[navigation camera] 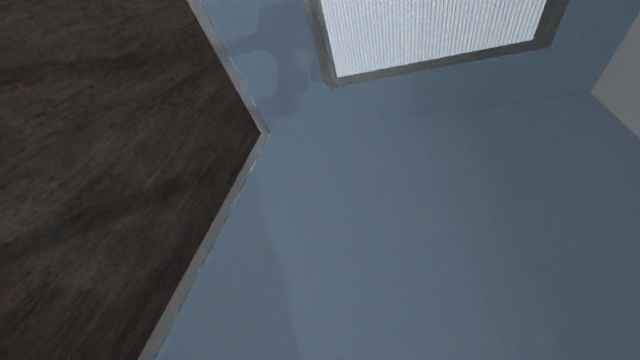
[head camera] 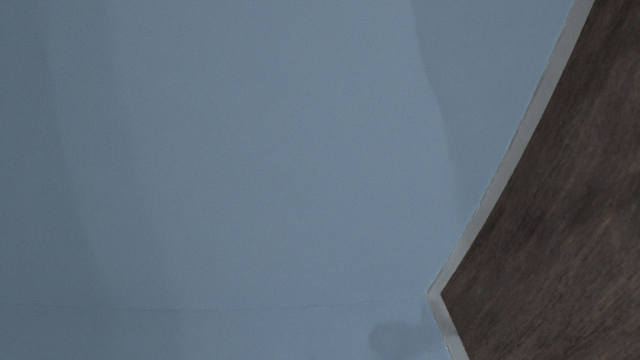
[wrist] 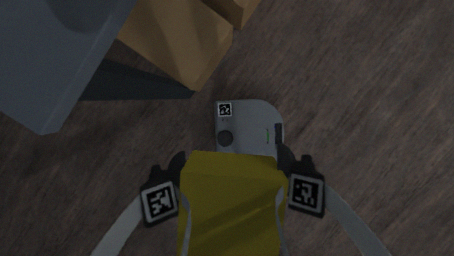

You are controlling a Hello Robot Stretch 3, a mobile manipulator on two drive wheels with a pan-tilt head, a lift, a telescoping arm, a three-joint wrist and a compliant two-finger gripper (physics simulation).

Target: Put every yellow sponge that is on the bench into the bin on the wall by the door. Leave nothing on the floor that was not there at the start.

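Frame: origin at the robot's base, x left, y back, z up, level; centimetres.
Where they show: gripper, fingertip midpoint: (wrist: pixel 231 165); robot's base, origin of the base link: (wrist: pixel 226 132).
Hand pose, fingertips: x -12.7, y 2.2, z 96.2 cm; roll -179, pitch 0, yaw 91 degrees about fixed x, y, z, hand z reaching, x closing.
Each offset is from my fingertips to the top centre of the thing. "pt": to the spot under its first point. Level surfaces: height alone.
My gripper (wrist: pixel 231 165) is shut on a yellow sponge @[pt dx +1.1, dy -0.2, dz +5.3 cm] (wrist: pixel 230 210) at the bottom middle of the wrist view, with a dark fingertip against each side. The sponge is held high above the floor. A corner of the bench @[dz -4.8 cm] (wrist: pixel 45 65), with a grey-blue top, shows at the upper left of the wrist view, to one side of the sponge. The gripper does not show in the head or navigation views. The bin on the wall and the door cannot be made out in these views.
My grey base (wrist: pixel 252 120) stands on the wood floor @[dz -96.2 cm] (wrist: pixel 375 90) below the gripper. Tan boxes (wrist: pixel 175 40) sit under the bench top. Blue walls (head camera: pixel 250 150) (navigation camera: pixel 400 200) meet the floor at pale skirting @[pt dx +1.3, dy -138.4, dz -89.4 cm] (head camera: pixel 515 145) (navigation camera: pixel 220 225). A framed white ribbed panel (navigation camera: pixel 425 30) is on one wall.
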